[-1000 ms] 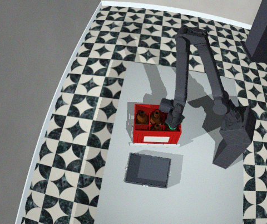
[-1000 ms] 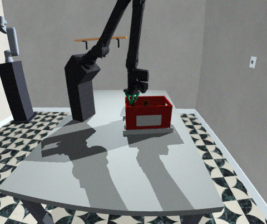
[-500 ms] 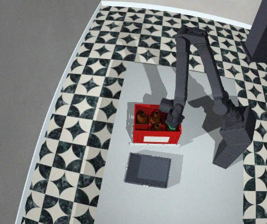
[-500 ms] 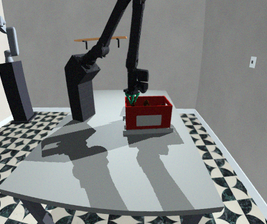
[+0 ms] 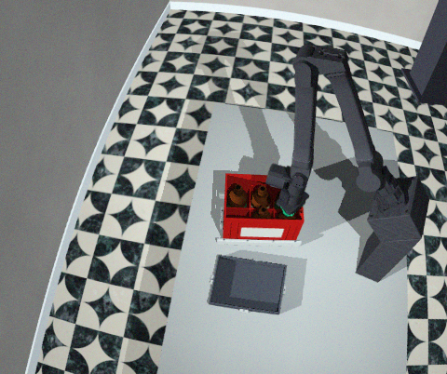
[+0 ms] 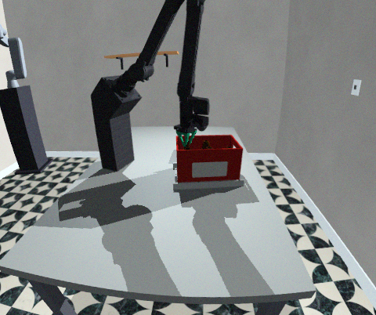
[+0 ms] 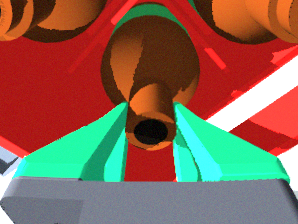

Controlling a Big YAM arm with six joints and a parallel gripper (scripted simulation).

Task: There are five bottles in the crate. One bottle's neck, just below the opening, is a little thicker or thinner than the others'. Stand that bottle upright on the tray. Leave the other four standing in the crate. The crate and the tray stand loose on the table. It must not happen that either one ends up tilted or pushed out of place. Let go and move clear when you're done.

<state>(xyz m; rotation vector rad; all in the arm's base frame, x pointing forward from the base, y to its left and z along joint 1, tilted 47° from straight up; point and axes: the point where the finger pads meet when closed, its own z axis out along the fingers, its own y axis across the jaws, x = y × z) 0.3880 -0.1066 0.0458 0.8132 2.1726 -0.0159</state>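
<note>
Right now my hand is 9 cm short of the crate, 7 cm above it and 5 cm to the left of it. Round my hand: dark grey tray: 22 cm to the left, 15 cm ahead, 14 cm below; then glass bottle: 9 cm to the right, 9 cm ahead, 6 cm below.
</note>
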